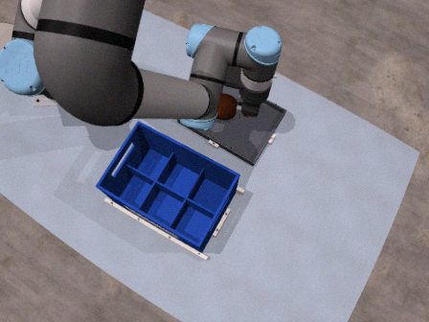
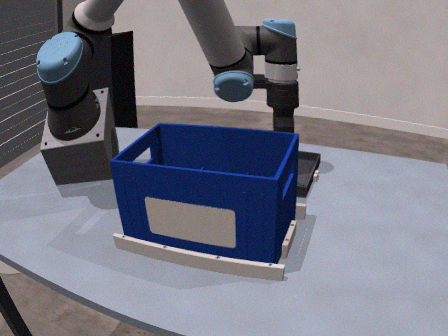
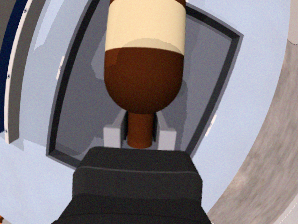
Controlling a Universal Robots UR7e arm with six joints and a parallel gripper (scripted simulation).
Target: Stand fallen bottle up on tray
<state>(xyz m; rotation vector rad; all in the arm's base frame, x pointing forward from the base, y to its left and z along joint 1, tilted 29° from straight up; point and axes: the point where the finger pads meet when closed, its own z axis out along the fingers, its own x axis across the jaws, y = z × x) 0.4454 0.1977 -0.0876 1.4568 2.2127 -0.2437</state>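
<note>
The dark tray is 4 cm below my hand, 2 cm behind it and 1 cm to the right of it. From my hand the other things lie so: blue crate 30 cm to the right, 3 cm above, 2 cm behind; then bottle 5 cm behind, 2 cm to the right, 1 cm below.
</note>
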